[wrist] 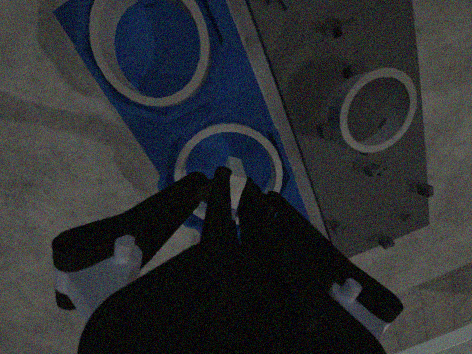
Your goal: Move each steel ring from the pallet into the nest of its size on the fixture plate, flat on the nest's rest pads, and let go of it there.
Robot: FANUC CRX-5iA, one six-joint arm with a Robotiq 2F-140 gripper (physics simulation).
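Frame: origin at the arm's base, x ahead, y left, z up, level; millimetres.
Seen in the pictures: gripper, fingertip midpoint: (231, 168).
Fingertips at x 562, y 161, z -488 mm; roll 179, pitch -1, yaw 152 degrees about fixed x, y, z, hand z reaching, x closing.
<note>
Offsets run from my fingertips to a thing's top centre. "spot": to the spot under its first point.
My gripper (231, 168) is shut and empty, its fingertips together over the inside of the middle-sized steel ring @(spot: 14 mm up, 7 mm back, 49 mm right) (228, 128). That ring lies on the blue pallet (245, 65), its near side hidden behind the fingers. A larger steel ring @(spot: 14 mm up, 53 mm ahead, 89 mm right) (160, 101) lies on the pallet at the upper left, cut by the top of the view. A smaller steel ring @(spot: 18 mm up, 162 mm back, 6 mm left) (371, 149) is on the dark grey fixture plate @(13 mm down, 167 mm back, 34 mm right) (395, 45) at the right, among small dark posts. The dim picture does not show whether it rests flat on its pads.
The pallet's raised light edge (272, 85) runs alongside the fixture plate. Small dark posts @(1 mm up, 270 mm back, 96 mm left) (424, 189) @(1 mm up, 220 mm back, 179 mm left) (386, 242) stand up from the plate near its right and lower edges. A pale mottled surface lies around both.
</note>
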